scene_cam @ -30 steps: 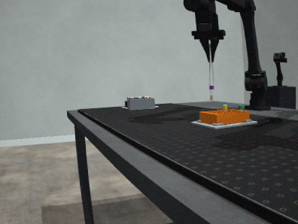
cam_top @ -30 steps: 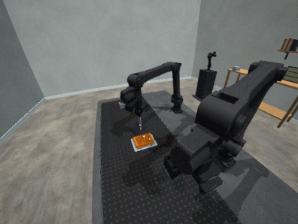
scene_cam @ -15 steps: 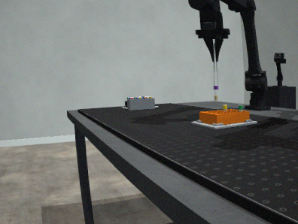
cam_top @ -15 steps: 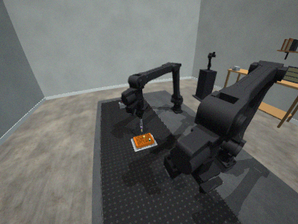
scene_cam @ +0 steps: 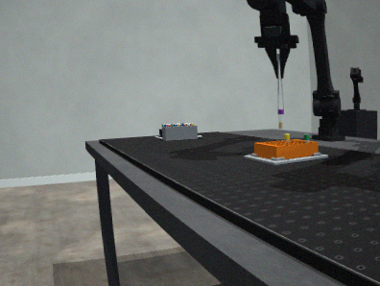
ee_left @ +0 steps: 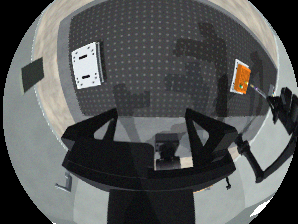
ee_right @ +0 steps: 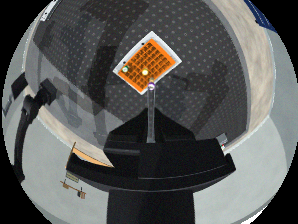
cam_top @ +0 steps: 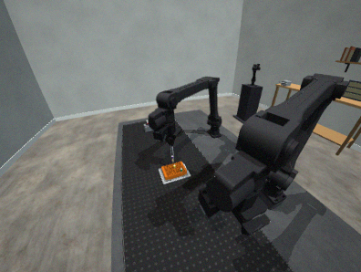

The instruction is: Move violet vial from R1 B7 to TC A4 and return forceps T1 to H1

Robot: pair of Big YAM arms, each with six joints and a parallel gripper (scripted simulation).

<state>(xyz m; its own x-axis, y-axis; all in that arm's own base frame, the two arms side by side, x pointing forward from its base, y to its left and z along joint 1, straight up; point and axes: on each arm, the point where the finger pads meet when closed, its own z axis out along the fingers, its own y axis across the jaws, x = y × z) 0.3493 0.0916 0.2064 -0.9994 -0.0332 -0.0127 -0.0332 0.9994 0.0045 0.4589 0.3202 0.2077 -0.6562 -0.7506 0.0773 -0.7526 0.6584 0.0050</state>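
My right gripper is now 30 mm to the right of the orange tube carrier and 170 mm above it.
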